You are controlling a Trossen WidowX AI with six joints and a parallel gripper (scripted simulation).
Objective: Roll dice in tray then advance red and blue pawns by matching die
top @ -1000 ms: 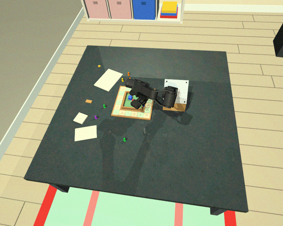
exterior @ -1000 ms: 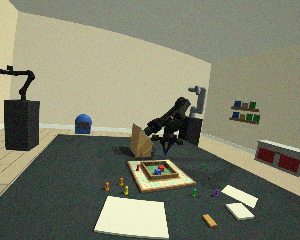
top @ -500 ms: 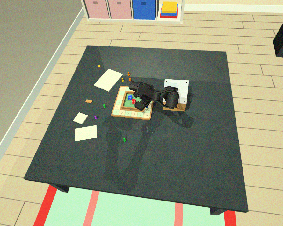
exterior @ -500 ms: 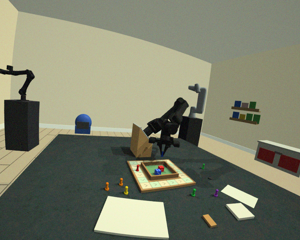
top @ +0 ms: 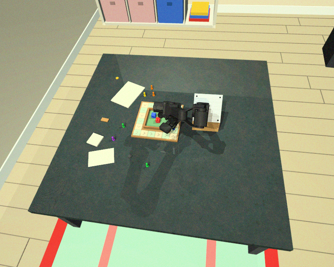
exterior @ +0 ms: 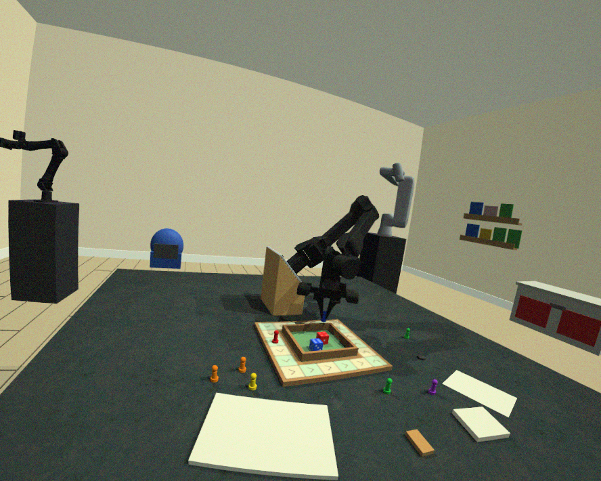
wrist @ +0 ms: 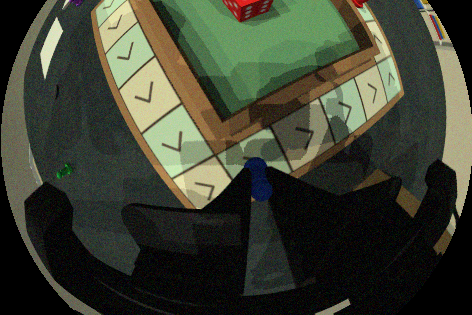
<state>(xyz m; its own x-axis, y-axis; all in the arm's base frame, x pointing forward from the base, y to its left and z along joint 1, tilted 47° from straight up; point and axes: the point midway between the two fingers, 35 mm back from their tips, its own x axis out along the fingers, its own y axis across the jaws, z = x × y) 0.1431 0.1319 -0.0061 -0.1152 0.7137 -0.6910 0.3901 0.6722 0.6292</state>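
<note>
Now: gripper tip 1 cm below the blue pawn. Round my gripper tip: purple pawn: 34 cm ahead, 14 cm to the left, 2 cm below; then red pawn: 17 cm to the right, 10 cm ahead, 1 cm below.
</note>
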